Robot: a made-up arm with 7 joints. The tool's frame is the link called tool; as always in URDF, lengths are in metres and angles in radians. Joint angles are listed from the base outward. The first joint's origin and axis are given. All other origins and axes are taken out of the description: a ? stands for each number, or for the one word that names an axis. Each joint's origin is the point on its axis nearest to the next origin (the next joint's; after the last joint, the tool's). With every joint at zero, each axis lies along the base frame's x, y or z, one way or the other. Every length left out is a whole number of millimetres.
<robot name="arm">
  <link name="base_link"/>
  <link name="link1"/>
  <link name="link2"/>
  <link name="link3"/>
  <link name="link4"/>
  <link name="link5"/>
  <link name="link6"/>
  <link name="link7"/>
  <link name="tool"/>
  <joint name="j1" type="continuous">
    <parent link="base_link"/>
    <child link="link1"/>
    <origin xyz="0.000 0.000 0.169" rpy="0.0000 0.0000 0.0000"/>
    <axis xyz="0 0 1"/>
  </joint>
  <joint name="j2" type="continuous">
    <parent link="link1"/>
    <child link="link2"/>
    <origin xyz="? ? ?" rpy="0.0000 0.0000 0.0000"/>
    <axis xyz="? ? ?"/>
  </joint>
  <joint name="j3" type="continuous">
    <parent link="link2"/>
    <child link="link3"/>
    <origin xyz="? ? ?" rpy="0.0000 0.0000 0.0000"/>
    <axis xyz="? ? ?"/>
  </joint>
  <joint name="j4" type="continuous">
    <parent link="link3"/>
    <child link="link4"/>
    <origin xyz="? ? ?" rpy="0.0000 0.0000 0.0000"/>
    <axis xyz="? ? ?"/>
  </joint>
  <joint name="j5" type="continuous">
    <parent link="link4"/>
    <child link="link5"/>
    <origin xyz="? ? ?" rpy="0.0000 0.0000 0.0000"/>
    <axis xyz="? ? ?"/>
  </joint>
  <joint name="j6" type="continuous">
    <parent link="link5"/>
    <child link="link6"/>
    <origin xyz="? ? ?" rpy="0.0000 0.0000 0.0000"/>
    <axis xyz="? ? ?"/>
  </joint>
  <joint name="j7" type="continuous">
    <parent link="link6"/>
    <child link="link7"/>
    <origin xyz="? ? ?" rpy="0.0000 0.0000 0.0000"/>
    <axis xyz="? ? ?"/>
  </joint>
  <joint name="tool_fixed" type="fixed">
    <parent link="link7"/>
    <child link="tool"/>
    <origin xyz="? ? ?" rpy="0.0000 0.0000 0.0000"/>
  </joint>
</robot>
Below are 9 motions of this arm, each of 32 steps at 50 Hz.
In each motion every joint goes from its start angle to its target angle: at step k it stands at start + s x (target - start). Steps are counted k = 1, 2, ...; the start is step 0. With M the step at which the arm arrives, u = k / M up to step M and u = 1 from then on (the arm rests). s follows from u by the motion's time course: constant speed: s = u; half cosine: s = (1 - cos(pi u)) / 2; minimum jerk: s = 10 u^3 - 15 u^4 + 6 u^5.
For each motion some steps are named. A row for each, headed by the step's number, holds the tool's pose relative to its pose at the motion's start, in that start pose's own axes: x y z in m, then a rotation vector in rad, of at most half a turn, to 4 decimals.
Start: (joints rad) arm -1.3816 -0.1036 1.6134 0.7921 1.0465 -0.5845 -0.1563
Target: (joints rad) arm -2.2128 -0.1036 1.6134 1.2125 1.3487 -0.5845 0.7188
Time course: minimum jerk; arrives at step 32
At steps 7, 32:
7: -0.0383 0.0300 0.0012 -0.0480 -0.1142 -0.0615
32: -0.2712 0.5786 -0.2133 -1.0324 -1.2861 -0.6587

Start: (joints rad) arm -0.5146 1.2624 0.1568 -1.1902 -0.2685 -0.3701 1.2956
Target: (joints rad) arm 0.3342 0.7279 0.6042 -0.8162 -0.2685 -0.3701 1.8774
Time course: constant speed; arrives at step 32
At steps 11, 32:
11: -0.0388 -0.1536 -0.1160 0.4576 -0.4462 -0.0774
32: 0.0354 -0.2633 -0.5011 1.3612 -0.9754 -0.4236

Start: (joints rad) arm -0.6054 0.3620 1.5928 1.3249 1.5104 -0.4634 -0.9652
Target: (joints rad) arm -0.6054 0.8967 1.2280 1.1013 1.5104 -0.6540 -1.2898
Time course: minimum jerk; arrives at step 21
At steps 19, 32:
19: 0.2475 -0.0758 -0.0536 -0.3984 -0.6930 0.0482
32: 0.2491 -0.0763 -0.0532 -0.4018 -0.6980 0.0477

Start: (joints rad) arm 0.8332 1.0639 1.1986 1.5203 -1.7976 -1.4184 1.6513
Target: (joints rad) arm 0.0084 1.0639 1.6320 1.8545 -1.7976 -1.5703 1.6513
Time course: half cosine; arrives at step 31
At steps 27, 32:
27: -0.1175 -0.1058 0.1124 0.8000 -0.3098 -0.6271
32: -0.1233 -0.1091 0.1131 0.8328 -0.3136 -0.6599

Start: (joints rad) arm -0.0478 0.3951 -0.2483 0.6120 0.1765 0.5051 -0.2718
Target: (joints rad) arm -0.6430 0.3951 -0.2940 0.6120 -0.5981 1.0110 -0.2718
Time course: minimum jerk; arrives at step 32
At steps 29, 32:
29: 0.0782 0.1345 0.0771 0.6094 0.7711 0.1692
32: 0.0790 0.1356 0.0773 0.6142 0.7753 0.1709

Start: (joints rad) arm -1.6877 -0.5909 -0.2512 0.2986 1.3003 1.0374 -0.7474
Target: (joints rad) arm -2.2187 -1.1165 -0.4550 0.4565 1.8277 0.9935 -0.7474
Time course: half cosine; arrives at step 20
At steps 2, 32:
2: -0.0065 0.0005 -0.0015 0.0133 0.0103 -0.0063
32: -0.2314 0.0343 -0.0039 0.4809 0.5109 -0.2992

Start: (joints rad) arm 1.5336 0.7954 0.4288 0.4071 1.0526 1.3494 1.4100
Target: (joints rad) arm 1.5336 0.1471 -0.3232 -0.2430 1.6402 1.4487 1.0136
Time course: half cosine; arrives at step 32
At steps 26, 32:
26: 0.2311 0.0439 0.1864 -0.7162 0.5644 0.4846
32: 0.2441 0.0446 0.1936 -0.7926 0.5974 0.5191

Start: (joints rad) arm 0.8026 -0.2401 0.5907 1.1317 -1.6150 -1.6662 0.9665
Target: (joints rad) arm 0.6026 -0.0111 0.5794 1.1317 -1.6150 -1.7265 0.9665
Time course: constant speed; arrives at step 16
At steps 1, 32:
1: 0.0055 -0.0055 -0.0027 0.0165 0.0066 -0.0008
32: 0.0803 -0.0766 -0.0555 0.2694 0.0979 0.0003

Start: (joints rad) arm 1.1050 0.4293 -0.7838 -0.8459 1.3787 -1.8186 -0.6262
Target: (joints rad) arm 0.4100 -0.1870 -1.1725 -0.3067 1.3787 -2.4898 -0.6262
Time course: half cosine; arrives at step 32
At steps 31, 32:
31: -0.1474 -0.3316 0.0054 0.0746 -0.5052 -0.3495
32: -0.1477 -0.3323 0.0052 0.0743 -0.5061 -0.3504

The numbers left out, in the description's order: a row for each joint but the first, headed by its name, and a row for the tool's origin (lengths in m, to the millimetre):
j2: xyz -0.290 -0.261 0.000, axis -1 0 0
j3: xyz 0.000 0.368 -0.093, axis 1 0 0
j4: xyz 0.000 -0.062 0.078, axis 0 -1 0
j5: xyz -0.139 0.000 0.026, axis -1 0 0
j6: xyz 0.000 -0.185 0.063, axis 0 1 0
j7: xyz -0.117 0.000 0.045, axis 0 -1 0
tool: xyz 0.076 0.000 0.039

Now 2 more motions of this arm.
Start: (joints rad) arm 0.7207 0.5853 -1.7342 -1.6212 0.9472 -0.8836 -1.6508
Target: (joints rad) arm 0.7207 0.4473 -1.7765 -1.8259 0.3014 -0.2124 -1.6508
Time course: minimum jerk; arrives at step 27
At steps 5, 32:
5: 0.0042 -0.0026 -0.0051 0.0141 0.0338 0.0287
32: 0.0785 -0.0493 -0.0841 0.1079 0.7586 0.6672

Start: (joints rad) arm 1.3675 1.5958 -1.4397 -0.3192 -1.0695 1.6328 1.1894
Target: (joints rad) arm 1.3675 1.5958 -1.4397 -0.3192 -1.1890 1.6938 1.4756
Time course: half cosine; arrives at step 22
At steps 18, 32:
18: 0.0066 -0.0202 -0.0047 0.1039 -0.2071 0.0367
32: 0.0071 -0.0220 -0.0053 0.1133 -0.2249 0.0389

